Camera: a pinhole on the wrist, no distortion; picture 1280 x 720 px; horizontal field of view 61.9 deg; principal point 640.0 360.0 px. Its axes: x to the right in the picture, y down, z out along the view. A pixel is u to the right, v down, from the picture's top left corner.
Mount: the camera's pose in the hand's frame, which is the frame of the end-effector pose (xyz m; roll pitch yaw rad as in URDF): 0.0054 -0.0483 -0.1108 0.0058 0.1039 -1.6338
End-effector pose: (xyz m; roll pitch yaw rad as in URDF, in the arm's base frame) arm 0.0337 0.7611 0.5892 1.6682 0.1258 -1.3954
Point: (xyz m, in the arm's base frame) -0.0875 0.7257 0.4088
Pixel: 992 521
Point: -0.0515 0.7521 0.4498
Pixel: 931 422
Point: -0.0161 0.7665 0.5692
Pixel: 321 239
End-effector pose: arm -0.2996 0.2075 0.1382 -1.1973 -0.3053 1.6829
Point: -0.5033 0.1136 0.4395
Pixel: 922 435
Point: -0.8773 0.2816 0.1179
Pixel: outside the picture
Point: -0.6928 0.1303 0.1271
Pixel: 81 245
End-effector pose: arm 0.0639 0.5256 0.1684 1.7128 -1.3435 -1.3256
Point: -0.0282 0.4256 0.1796
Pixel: 546 470
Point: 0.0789 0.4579 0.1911
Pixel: 627 656
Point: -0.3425 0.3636 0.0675
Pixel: 480 186
